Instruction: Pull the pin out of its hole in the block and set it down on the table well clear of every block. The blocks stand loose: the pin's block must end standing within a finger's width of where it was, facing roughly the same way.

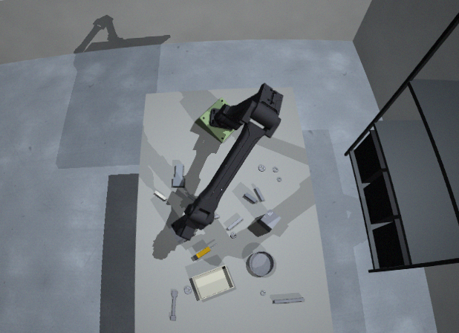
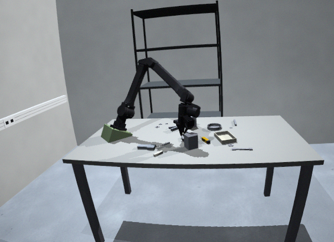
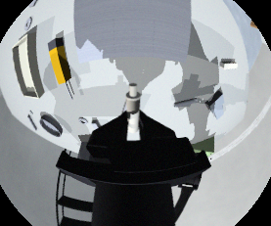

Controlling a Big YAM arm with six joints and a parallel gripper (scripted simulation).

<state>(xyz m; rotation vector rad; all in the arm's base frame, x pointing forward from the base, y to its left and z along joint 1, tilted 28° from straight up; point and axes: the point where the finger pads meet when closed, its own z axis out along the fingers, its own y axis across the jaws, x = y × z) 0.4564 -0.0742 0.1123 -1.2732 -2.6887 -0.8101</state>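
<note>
My hand is 70 mm short of the grey block and 80 mm to the left of it. Also, from my hand: pale pin: 20 mm ahead, 20 mm to the right; white bar: 80 mm behind, 210 mm to the right, 40 mm below; shallow cream tray: 260 mm ahead, 60 mm to the left, 40 mm below.
</note>
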